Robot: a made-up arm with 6 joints. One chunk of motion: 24 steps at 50 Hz.
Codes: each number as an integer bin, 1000 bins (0 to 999) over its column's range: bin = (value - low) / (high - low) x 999, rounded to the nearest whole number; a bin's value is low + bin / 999 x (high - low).
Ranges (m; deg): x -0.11..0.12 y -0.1..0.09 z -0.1..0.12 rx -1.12..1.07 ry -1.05..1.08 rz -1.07..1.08
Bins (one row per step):
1: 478 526 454 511 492 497
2: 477 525 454 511 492 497
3: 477 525 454 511 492 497
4: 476 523 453 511 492 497
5: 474 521 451 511 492 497
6: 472 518 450 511 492 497
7: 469 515 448 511 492 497
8: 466 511 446 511 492 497
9: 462 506 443 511 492 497
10: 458 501 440 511 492 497
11: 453 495 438 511 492 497
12: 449 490 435 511 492 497
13: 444 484 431 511 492 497
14: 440 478 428 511 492 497
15: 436 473 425 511 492 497
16: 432 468 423 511 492 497
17: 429 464 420 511 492 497
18: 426 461 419 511 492 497
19: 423 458 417 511 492 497
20: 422 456 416 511 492 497
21: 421 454 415 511 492 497
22: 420 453 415 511 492 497
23: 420 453 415 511 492 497
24: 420 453 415 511 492 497
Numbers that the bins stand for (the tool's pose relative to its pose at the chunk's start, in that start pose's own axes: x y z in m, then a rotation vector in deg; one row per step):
1: 0.0001 0.0000 0.0000 0.00 0.00 0.00
2: -0.0002 -0.0002 0.0000 0.00 0.00 0.00
3: -0.0002 -0.0002 0.0000 0.00 0.00 0.00
4: -0.0004 -0.0005 -0.0002 0.00 0.00 0.00
5: -0.0009 -0.0009 -0.0007 0.00 0.00 0.00
6: -0.0013 -0.0015 -0.0009 0.00 0.00 0.00
7: -0.0020 -0.0021 -0.0013 0.00 0.00 0.00
8: -0.0027 -0.0028 -0.0018 0.00 0.00 0.00
9: -0.0036 -0.0038 -0.0024 0.00 0.00 0.00
10: -0.0046 -0.0047 -0.0031 0.00 0.00 0.00
11: -0.0057 -0.0059 -0.0035 0.00 0.00 0.00
12: -0.0066 -0.0068 -0.0042 0.00 0.00 0.00
13: -0.0078 -0.0079 -0.0051 0.00 0.00 0.00
14: -0.0087 -0.0091 -0.0057 0.00 0.00 0.00
15: -0.0096 -0.0100 -0.0064 0.00 0.00 0.00
16: -0.0105 -0.0110 -0.0068 0.00 0.00 0.00
17: -0.0112 -0.0118 -0.0075 0.00 0.00 0.00
18: -0.0119 -0.0123 -0.0077 0.00 0.00 0.00
19: -0.0126 -0.0129 -0.0082 0.00 0.00 0.00
20: -0.0128 -0.0133 -0.0084 0.00 0.00 0.00
21: -0.0131 -0.0137 -0.0086 0.00 0.00 0.00
22: -0.0133 -0.0138 -0.0086 0.00 0.00 0.00
23: -0.0133 -0.0138 -0.0086 0.00 0.00 0.00
24: -0.0133 -0.0138 -0.0086 0.00 0.00 0.00

